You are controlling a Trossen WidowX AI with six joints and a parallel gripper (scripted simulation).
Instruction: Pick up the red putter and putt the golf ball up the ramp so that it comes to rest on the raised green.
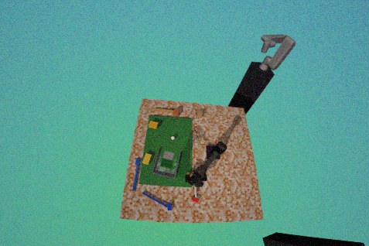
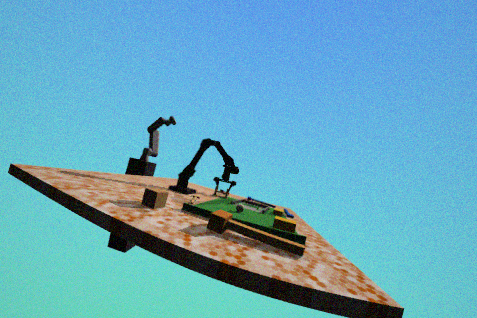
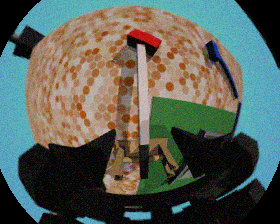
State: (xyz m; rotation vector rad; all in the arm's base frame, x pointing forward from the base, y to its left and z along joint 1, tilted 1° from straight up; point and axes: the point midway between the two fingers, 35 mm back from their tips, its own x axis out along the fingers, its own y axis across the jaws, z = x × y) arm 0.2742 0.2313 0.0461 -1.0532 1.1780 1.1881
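The red putter is 10 mm ahead of my gripper tip, 50 mm to the left of it and 10 mm below it. Round my gripper tip: green mat: 190 mm ahead, 360 mm to the right, 40 mm below; then white golf ball: 130 mm ahead, 460 mm to the right, 20 mm below.
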